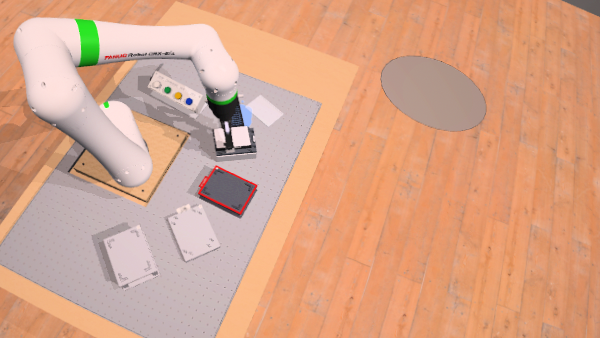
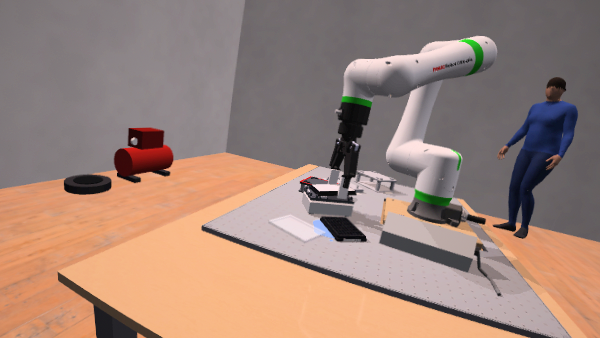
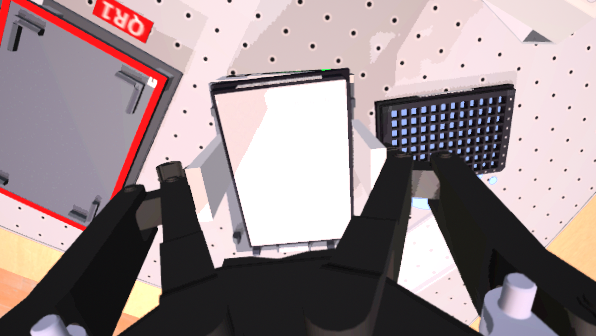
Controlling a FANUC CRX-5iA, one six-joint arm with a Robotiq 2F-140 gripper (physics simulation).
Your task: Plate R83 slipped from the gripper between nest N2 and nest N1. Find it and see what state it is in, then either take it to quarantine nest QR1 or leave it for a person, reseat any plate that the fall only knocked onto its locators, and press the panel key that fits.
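Places are measured from the arm's base along level axes (x back, y right, z up), in centimetres.
Where they show: gripper, fingertip midpoint: (image 2: 335, 193) (image 3: 289, 146); arm's base, origin of the base link: (image 2: 427, 215).
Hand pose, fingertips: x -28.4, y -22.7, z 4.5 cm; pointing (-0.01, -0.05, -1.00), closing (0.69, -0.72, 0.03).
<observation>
Each offset is from my fingertips to the top centre of the thing. "pt": to the spot under its first point.
My gripper (image 1: 229, 141) (image 2: 339, 186) (image 3: 289, 146) is shut on a white-topped plate with a black rim {dx -1.0, dy -0.9, dz +2.7 cm} (image 1: 241, 136) (image 2: 325, 189) (image 3: 300, 190). The plate is at the top of a light grey box nest (image 1: 237, 155) (image 2: 327, 206); whether it is fully down is hidden. A black well plate with blue in its wells {pt dx +4.8, dy -11.4, dz -5.2 cm} (image 1: 236, 120) (image 2: 343, 228) (image 3: 445, 125) lies upright on the table beside that nest, partly over a blue puddle {pt dx +2.9, dy -16.1, dz -5.8 cm} (image 1: 247, 115) (image 2: 324, 229) (image 3: 421, 203). A clear lid {dx -1.3, dy -21.5, dz -5.2 cm} (image 1: 266, 110) (image 2: 296, 227) lies apart from it. Red-rimmed nest QR1 {dx -10.4, dy +15.1, dz -1.4 cm} (image 1: 227, 190) (image 3: 75, 120) holds no plate.
Key panel {dx +29.3, dy -7.1, dz +2.4 cm} (image 1: 197, 106) (image 2: 430, 240) stands near the arm base, with white, green, yellow and blue keys. Two pale nests {pt dx -9.4, dy +33.3, dz -4.4 cm} (image 1: 193, 232) {pt dx +0.3, dy +51.5, dz -0.2 cm} (image 1: 131, 257) stand beyond QR1. A person in blue (image 2: 547, 130) stands behind the table. A red compressor (image 2: 145, 155) and tyre (image 2: 87, 184) are on the floor.
</observation>
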